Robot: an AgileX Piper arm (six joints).
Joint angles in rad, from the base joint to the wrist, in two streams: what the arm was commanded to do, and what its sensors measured. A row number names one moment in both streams.
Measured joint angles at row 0: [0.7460, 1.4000, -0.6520, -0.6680, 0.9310, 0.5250]
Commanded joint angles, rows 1 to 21: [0.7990, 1.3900, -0.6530, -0.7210, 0.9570, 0.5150]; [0.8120, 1.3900, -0.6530, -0.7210, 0.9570, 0.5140]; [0.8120, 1.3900, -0.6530, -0.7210, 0.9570, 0.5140]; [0.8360, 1.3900, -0.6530, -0.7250, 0.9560, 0.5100]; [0.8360, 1.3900, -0.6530, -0.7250, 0.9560, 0.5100]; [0.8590, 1.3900, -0.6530, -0.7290, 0.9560, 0.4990]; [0.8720, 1.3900, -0.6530, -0.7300, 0.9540, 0.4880]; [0.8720, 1.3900, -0.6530, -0.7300, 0.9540, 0.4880]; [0.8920, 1.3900, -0.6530, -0.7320, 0.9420, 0.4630]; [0.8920, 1.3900, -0.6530, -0.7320, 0.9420, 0.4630]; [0.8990, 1.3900, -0.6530, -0.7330, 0.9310, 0.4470]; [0.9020, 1.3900, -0.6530, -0.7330, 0.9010, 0.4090]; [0.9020, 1.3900, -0.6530, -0.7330, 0.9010, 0.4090]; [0.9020, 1.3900, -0.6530, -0.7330, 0.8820, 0.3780]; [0.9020, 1.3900, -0.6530, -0.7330, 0.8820, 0.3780]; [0.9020, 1.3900, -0.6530, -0.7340, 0.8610, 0.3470]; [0.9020, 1.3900, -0.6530, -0.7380, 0.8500, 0.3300]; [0.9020, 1.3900, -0.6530, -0.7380, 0.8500, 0.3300]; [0.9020, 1.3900, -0.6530, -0.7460, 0.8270, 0.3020]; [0.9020, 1.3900, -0.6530, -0.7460, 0.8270, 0.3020]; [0.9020, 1.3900, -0.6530, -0.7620, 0.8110, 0.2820]
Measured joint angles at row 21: [0.8960, 1.4000, -0.6520, -0.6840, 0.8260, 0.3270]
